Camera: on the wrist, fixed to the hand. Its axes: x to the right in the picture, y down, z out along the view.
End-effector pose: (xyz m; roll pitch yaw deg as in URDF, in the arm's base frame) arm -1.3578 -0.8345 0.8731 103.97 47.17 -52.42
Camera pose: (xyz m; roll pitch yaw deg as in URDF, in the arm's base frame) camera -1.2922 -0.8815 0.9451 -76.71 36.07 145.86
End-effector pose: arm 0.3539 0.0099 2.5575 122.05 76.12 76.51
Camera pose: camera 0.3886 0.1089 2.5836 -89.88 8.70 -106.85
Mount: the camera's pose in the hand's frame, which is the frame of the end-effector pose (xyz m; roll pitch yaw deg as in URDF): -0.0003 0.0968 -0.0481 3.75 -28.59 -95.88
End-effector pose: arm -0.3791 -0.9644 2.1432 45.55 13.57 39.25
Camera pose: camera -0.4375 -0.8802 2.1777 -14.63 15.03 -59.99
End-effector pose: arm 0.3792 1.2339 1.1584 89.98 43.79 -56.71
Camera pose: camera 0.4561 1.2045 1.2285 -64.13 34.62 158.87
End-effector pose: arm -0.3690 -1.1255 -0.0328 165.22 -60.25 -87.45
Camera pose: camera -0.4530 -1.0672 0.0023 114.28 24.73 -34.76
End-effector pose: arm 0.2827 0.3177 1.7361 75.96 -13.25 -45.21
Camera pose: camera 0.3190 0.3807 1.8161 14.86 47.09 -128.46
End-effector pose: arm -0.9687 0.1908 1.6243 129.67 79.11 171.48
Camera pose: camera -1.0672 0.2306 1.6445 -91.14 5.53 -19.48
